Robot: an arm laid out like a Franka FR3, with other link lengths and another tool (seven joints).
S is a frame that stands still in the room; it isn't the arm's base.
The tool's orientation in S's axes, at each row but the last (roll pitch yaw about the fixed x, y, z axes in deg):
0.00 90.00 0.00
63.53 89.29 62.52
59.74 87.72 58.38
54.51 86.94 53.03
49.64 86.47 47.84
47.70 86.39 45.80
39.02 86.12 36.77
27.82 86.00 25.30
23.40 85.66 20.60
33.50 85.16 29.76
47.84 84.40 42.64
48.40 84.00 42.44
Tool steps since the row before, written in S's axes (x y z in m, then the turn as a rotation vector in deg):
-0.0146 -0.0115 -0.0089 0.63 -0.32 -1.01
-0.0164 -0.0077 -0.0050 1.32 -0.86 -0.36
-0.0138 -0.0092 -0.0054 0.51 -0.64 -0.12
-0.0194 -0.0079 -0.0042 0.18 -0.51 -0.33
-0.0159 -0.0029 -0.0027 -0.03 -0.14 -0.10
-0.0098 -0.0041 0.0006 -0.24 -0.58 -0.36
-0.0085 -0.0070 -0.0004 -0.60 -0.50 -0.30
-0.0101 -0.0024 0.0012 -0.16 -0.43 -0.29
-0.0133 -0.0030 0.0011 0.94 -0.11 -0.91
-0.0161 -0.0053 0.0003 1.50 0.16 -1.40
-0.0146 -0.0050 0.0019 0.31 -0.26 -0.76
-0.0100 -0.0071 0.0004 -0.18 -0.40 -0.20
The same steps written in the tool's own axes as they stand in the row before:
0.0089 -0.0115 -0.0146 1.01 -0.32 0.63
0.0048 -0.0080 -0.0163 0.36 -0.84 1.33
0.0048 -0.0097 -0.0137 0.11 -0.63 0.52
0.0032 -0.0086 -0.0193 0.31 -0.52 0.18
0.0019 -0.0035 -0.0159 0.09 -0.15 -0.03
-0.0012 -0.0044 -0.0096 0.32 -0.60 -0.24
-0.0003 -0.0073 -0.0082 0.25 -0.53 -0.59
-0.0019 -0.0028 -0.0099 0.27 -0.45 -0.16
-0.0021 -0.0036 -0.0130 0.97 -0.09 0.88
-0.0017 -0.0063 -0.0156 1.51 0.19 1.38
-0.0033 -0.0061 -0.0139 0.76 -0.29 0.28
-0.0017 -0.0080 -0.0091 0.16 -0.43 -0.15

